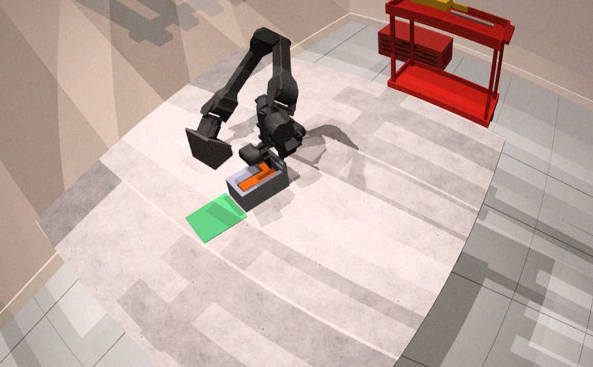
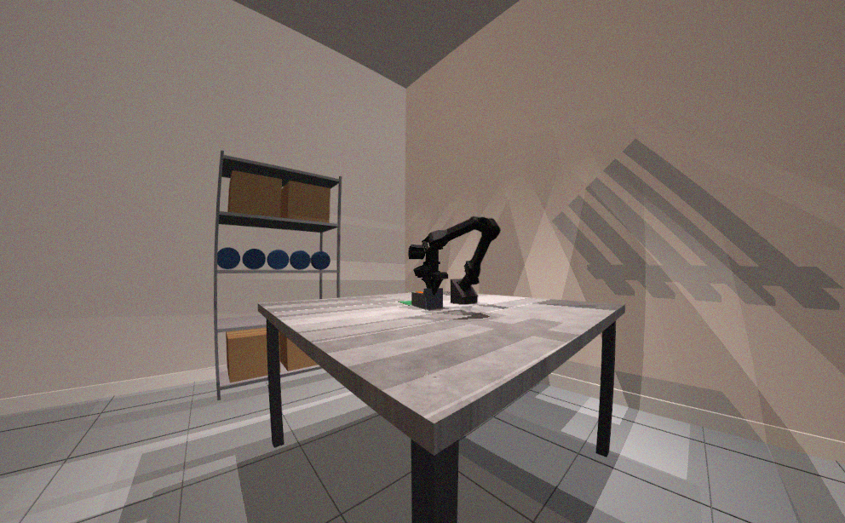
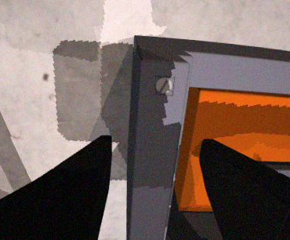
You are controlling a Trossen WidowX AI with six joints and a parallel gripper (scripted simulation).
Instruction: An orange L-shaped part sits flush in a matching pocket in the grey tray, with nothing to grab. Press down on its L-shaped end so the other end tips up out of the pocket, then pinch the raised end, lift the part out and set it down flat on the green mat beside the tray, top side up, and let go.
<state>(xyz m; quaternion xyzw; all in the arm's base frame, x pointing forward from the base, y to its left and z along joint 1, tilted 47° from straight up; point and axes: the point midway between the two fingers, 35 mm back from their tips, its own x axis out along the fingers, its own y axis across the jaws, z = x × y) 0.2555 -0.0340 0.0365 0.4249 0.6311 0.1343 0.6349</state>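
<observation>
Right now the orange L-shaped part is 20 mm behind my gripper tip, 50 mm to the right of it and 10 mm below it. Round my gripper tip: green mat (90 mm behind, 200 mm to the right, 80 mm below).
</observation>
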